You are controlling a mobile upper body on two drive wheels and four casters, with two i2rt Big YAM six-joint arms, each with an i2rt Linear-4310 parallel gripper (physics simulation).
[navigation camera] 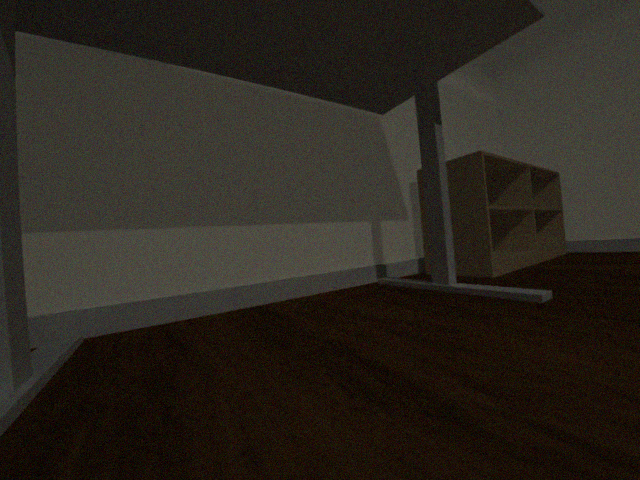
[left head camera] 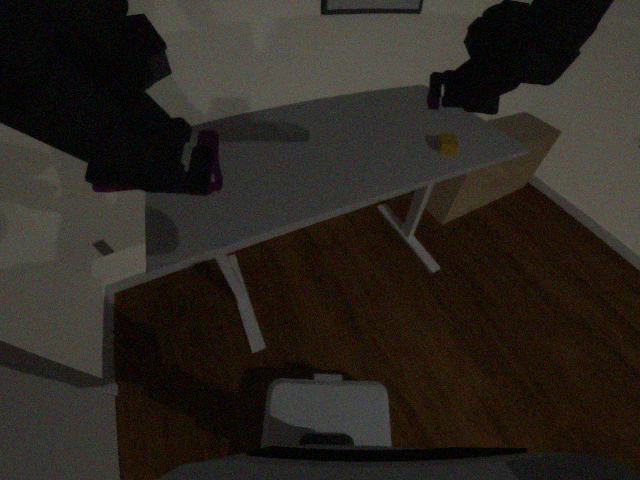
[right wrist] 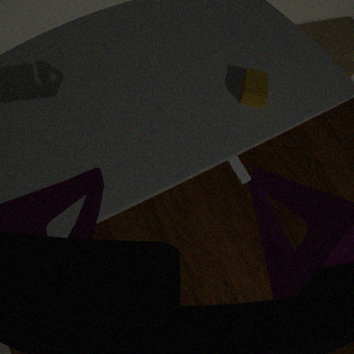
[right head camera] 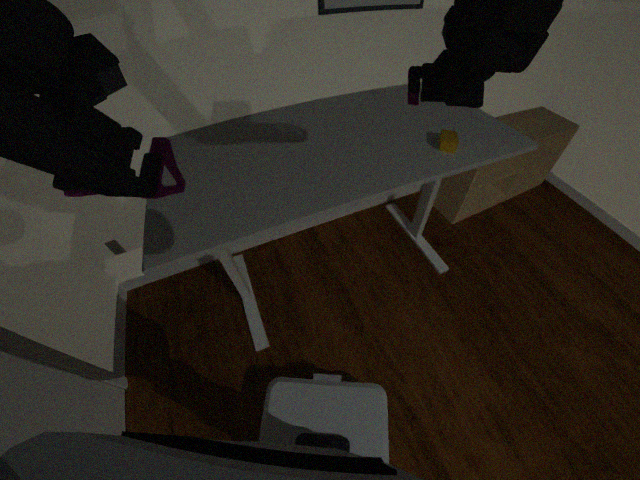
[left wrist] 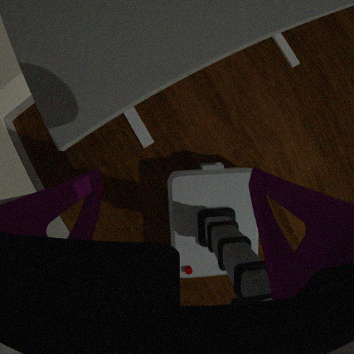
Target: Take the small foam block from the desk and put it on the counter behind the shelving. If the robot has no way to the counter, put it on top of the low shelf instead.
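Places are measured from the left arm's base along level axes (x ahead, y left, z up), in millimetres.
Pixels of known places: left gripper, fingertip midpoint: [left head camera: 186,183] [right head camera: 154,186]; right gripper, fingertip midpoint: [left head camera: 448,102] [right head camera: 433,97].
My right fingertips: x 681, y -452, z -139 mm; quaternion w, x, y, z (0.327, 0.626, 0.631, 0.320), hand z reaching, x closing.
Observation:
Behind a point stands the place of what it marks.
The small yellow foam block [left head camera: 448,144] {x 990, y -647, z -416 mm} [right head camera: 448,141] {x 990, y -648, z -416 mm} [right wrist: 255,89] sits on the grey desk [left head camera: 310,180] {x 788, y -136, z -460 mm} [right head camera: 310,175] {x 816, y -154, z -460 mm} [left wrist: 150,50] [right wrist: 150,100], near its right end and front edge. My right gripper [left head camera: 462,105] [right head camera: 442,103] {x 681, y -452, z -139 mm} [right wrist: 176,175] is open and empty, above the desk; in the head views it appears above the block, apart from it. My left gripper [left head camera: 160,181] [right head camera: 124,188] [left wrist: 175,176] is open and empty near the desk's left end. The low wooden shelf [left head camera: 491,191] {x 1825, y -1629, z -1293 mm} [right head camera: 537,124] {x 2039, y -1768, z -800 mm} [right wrist: 330,37] [navigation camera: 467,222] {x 1594, y -1072, z -1135 mm} stands beyond the desk's right end. The counter cannot be made out.
Desk legs [left head camera: 245,310] [right head camera: 253,310] [navigation camera: 435,206] {x 1358, y -781, z -1069 mm} stand on the brown wooden floor [left head camera: 336,289] {x 912, y -274, z -1410 mm}. A pale wall structure borders the desk's left end. A white part of my base [left head camera: 330,408] {x 204, y -237, z -1150 mm} [right head camera: 328,405] {x 217, y -238, z -1150 mm} [left wrist: 215,192] shows low in the head views. Walls run behind the desk and shelf.

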